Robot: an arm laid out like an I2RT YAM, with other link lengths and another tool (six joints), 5 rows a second.
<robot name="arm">
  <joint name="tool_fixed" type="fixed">
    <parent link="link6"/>
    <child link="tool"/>
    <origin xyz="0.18 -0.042 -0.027" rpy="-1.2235 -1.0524 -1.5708"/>
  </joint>
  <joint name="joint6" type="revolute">
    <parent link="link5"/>
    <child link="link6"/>
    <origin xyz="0.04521 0 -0.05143" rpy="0 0 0"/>
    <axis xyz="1 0 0"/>
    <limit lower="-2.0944" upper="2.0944"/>
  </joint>
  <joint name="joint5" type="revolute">
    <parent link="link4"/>
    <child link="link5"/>
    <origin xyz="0.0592 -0.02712 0.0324" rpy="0 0 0"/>
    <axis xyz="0 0 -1"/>
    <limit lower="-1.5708" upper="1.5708"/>
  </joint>
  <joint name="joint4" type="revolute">
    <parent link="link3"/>
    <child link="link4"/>
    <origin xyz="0.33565 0.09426 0.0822" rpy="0 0 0"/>
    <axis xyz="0 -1 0"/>
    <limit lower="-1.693" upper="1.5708"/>
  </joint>
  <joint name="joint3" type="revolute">
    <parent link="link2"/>
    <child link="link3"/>
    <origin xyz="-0.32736 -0.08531 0" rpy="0 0 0"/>
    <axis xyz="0 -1 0"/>
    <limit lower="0" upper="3.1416"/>
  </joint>
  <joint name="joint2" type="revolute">
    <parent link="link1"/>
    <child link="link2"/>
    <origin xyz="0.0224 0.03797 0.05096" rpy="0 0 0"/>
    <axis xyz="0 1 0"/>
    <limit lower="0" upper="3.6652"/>
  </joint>
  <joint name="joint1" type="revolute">
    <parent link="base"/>
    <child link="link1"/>
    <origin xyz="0 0 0.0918" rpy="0 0 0"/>
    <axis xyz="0 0 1"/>
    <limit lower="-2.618" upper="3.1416"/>
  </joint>
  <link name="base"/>
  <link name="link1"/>
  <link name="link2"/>
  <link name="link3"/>
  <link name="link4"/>
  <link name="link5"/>
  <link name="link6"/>
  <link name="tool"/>
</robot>
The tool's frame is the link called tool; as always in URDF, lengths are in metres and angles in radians.
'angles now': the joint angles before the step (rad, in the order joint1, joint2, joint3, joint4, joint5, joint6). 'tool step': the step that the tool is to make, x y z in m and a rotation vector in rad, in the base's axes. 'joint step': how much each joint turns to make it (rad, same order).
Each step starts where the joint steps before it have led.
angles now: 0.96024 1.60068 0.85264 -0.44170 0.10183 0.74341
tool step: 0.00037 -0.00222 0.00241 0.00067 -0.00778 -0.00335
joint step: -0.00030 -0.01211 -0.00589 -0.00128 0.00669 0.00059
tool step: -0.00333 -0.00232 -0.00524 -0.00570 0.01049 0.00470
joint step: 0.00007 0.00494 -0.01019 0.00469 -0.00666 -0.00233
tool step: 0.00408 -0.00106 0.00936 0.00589 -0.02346 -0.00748
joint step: -0.00033 -0.02393 0.00215 -0.00787 0.01736 0.00069
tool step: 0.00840 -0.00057 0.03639 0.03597 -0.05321 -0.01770
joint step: -0.00398 -0.08433 0.02236 -0.04707 0.02644 0.00316
